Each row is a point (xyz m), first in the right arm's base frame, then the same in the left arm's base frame.
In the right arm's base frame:
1: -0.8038 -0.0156 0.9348
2: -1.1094 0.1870 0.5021
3: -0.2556 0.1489 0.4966
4: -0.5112 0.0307 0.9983
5: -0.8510 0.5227 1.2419
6: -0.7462 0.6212 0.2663
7: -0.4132 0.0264 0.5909
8: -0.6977 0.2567 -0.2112
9: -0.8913 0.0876 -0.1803
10: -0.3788 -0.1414 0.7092
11: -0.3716 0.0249 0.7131
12: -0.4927 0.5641 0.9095
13: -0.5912 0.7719 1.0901
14: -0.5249 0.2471 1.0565
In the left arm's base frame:
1: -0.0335 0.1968 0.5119
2: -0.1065 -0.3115 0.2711
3: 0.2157 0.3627 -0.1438
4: -0.0018 0.4669 0.3785
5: -0.6328 0.3400 0.4300
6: -0.2340 -0.1722 -0.3124
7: 0.2204 0.2966 0.0668
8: 0.3001 -0.4203 -0.4403
9: 0.3599 -0.5530 -0.2262
10: 0.3164 0.3979 0.2213
11: 0.1800 0.4040 0.1259
12: -0.3945 0.4212 0.0091
13: -0.6811 0.4507 0.0584
14: -0.2112 0.4890 0.3006

